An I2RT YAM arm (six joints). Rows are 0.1 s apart.
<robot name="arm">
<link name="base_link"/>
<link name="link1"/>
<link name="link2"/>
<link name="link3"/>
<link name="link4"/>
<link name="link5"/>
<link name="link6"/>
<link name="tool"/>
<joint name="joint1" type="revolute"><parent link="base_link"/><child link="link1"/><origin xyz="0 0 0.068"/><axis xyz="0 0 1"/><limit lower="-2.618" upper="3.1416"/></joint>
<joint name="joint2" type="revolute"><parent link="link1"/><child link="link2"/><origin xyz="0.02 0.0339 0.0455" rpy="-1.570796 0 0"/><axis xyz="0 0 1"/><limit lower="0" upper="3.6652"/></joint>
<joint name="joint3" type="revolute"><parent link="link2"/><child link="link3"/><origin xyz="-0.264 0 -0.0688" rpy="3.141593 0 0"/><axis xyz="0 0 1"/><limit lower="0" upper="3.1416"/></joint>
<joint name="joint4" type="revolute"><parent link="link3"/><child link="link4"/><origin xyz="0.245 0.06 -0.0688"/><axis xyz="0 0 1"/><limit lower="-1.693" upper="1.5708"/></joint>
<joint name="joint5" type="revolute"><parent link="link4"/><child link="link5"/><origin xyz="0.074 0.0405 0.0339" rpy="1.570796 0 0"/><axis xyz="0 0 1"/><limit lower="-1.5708" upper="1.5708"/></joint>
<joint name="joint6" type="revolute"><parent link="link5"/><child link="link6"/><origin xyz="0.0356 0 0.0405" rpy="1.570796 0 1.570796"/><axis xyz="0 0 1"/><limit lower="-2.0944" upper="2.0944"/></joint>
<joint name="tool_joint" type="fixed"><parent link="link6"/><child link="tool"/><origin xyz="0 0 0" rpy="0 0 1.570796"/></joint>
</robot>
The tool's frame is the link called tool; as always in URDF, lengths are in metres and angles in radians.
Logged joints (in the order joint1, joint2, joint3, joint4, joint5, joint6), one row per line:
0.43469 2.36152 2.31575 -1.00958 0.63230 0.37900
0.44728 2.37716 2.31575 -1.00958 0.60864 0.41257
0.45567 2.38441 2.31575 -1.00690 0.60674 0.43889
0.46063 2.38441 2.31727 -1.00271 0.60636 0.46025
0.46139 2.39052 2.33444 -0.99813 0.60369 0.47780
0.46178 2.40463 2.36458 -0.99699 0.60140 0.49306
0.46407 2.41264 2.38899 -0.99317 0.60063 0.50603
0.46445 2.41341 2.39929 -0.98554 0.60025 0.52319
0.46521 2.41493 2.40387 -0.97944 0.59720 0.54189
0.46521 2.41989 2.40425 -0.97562 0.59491 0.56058
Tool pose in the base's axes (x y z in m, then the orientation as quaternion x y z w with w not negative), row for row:
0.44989 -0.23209 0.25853 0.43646 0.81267 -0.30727 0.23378
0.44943 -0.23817 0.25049 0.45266 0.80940 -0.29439 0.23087
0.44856 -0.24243 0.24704 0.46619 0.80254 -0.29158 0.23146
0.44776 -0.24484 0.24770 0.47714 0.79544 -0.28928 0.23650
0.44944 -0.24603 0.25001 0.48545 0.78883 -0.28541 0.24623
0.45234 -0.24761 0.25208 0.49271 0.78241 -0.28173 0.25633
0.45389 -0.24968 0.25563 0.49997 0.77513 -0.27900 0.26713
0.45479 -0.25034 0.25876 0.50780 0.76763 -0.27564 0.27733
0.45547 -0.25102 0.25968 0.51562 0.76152 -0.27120 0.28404
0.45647 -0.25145 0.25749 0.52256 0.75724 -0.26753 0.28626
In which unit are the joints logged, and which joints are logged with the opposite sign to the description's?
The joints are logged in radians. Opposite sign: joint1.
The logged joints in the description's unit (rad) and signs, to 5 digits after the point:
-0.43469 2.36152 2.31575 -1.00958 0.63230 0.37900
-0.44728 2.37716 2.31575 -1.00958 0.60864 0.41257
-0.45567 2.38441 2.31575 -1.00690 0.60674 0.43889
-0.46063 2.38441 2.31727 -1.00271 0.60636 0.46025
-0.46139 2.39052 2.33444 -0.99813 0.60369 0.47780
-0.46178 2.40463 2.36458 -0.99699 0.60140 0.49306
-0.46407 2.41264 2.38899 -0.99317 0.60063 0.50603
-0.46445 2.41341 2.39929 -0.98554 0.60025 0.52319
-0.46521 2.41493 2.40387 -0.97944 0.59720 0.54189
-0.46521 2.41989 2.40425 -0.97562 0.59491 0.56058

